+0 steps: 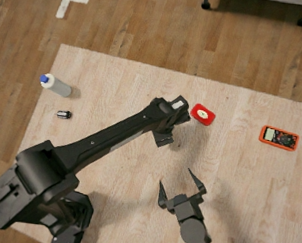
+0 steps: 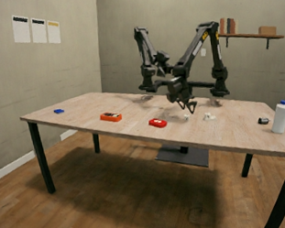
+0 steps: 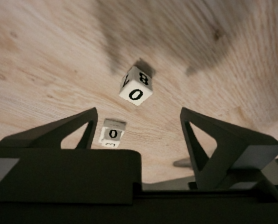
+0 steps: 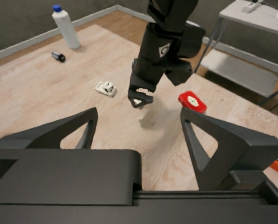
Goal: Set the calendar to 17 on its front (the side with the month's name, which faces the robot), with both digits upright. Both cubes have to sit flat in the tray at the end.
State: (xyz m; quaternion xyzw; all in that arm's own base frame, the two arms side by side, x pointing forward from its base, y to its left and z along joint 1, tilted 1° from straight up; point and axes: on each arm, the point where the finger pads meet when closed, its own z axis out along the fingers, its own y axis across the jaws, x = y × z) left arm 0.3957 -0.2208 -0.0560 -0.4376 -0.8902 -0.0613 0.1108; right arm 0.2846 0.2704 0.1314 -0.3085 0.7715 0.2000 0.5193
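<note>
My left gripper is now 13 cm to the right of the white tray, 5 cm above it and 4 cm past it. The rest, counted from my left hand: blue item: 93 cm to the right, 14 cm ahead, 5 cm below; red flat object: 14 cm to the right, 12 cm ahead, 4 cm below.
</note>
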